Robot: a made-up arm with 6 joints.
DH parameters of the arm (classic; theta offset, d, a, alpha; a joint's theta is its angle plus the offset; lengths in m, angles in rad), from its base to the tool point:
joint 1: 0 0.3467 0 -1.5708
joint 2: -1.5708 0 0.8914 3.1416
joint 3: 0 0 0 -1.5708
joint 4: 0 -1.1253 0 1.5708
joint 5: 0 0.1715 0 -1.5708
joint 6: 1.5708 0 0 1.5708
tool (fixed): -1.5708 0 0 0
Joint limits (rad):
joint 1: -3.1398..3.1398
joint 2: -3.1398..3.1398
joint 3: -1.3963..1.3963
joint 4: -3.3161..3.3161
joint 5: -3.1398..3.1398
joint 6: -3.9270..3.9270
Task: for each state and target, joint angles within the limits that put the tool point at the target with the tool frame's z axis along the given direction. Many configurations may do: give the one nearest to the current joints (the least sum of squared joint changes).
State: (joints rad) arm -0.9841 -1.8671 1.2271 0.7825 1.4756 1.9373
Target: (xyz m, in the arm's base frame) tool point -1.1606 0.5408 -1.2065 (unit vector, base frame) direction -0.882 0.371 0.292
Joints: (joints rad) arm -0.4732 -2.5960 1.1695 1.2902 1.1245 2.3037
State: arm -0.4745 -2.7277 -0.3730 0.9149 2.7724 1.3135
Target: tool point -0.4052 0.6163 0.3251 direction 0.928 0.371 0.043
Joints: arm -1.2160 -3.1378 -0.9175 0.2571 2.9443 1.8269
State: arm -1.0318 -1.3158 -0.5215 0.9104 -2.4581 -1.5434
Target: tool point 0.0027 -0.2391 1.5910 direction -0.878 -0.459 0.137
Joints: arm -0.7758 -0.9197 -0.2710 0.1779 -2.2215 -1.7739
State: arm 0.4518 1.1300 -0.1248 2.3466 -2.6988 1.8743
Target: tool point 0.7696 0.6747 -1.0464 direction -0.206 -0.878 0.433
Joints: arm 0.5668 1.8875 0.3997 2.7121 -2.1091 2.1708
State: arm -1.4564 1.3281 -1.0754 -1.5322 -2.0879 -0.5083
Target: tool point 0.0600 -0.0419 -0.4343 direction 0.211 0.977 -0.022
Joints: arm -1.2443 1.5774 -0.6681 -1.8266 -2.1095 -0.8707
